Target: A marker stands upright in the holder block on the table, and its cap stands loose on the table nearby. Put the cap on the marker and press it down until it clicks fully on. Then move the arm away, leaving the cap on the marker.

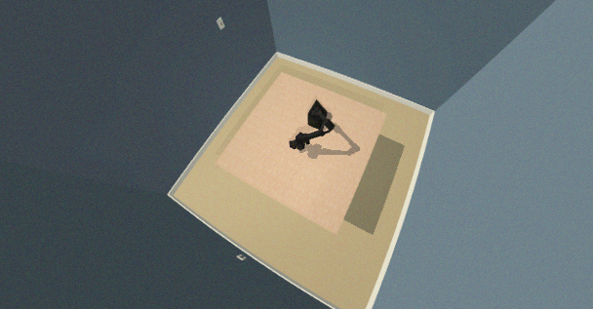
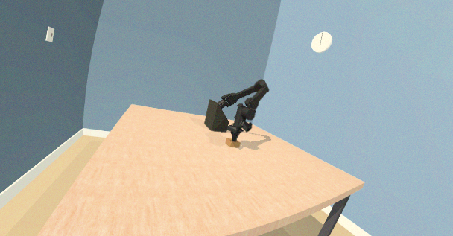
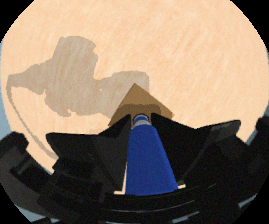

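The tan holder block is 20 mm below my gripper tip. From my gripper tip the other things lie so: white marker: 40 mm above; then blue cap: 10 mm behind, 50 mm above.
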